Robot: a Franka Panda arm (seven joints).
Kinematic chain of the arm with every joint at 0, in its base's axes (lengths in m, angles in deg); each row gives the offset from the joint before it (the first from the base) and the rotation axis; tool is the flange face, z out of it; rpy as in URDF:
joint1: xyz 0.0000 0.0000 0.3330 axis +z
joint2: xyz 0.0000 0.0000 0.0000 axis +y
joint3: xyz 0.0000 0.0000 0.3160 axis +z
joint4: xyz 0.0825 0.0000 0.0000 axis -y
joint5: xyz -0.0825 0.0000 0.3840 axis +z
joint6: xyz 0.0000 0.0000 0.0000 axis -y
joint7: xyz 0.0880 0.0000 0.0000 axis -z
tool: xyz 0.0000 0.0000 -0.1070 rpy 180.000 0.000 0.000
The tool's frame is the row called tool.
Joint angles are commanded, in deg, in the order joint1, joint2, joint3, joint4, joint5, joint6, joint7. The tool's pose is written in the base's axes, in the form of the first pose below.
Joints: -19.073, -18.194, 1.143, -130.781, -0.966, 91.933, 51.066
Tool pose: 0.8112 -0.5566 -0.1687 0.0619 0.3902 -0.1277 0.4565
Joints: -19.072, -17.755, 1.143, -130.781, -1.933, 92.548, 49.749
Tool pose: 0.8187 -0.5456 -0.1657 0.0673 0.3919 -0.1301 0.4539
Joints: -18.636, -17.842, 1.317, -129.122, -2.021, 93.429, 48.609
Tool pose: 0.8301 -0.5352 -0.1439 0.0617 0.4005 -0.1281 0.4678
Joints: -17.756, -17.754, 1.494, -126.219, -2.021, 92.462, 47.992
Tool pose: 0.8395 -0.5248 -0.1282 0.0585 0.4098 -0.1226 0.4887
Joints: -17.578, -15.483, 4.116, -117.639, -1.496, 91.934, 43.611
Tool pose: 0.8745 -0.4762 -0.0806 0.0449 0.4432 -0.1060 0.5382
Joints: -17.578, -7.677, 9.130, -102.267, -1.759, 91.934, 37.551
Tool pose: 0.9199 -0.3905 -0.0168 0.0311 0.5070 -0.0736 0.5969
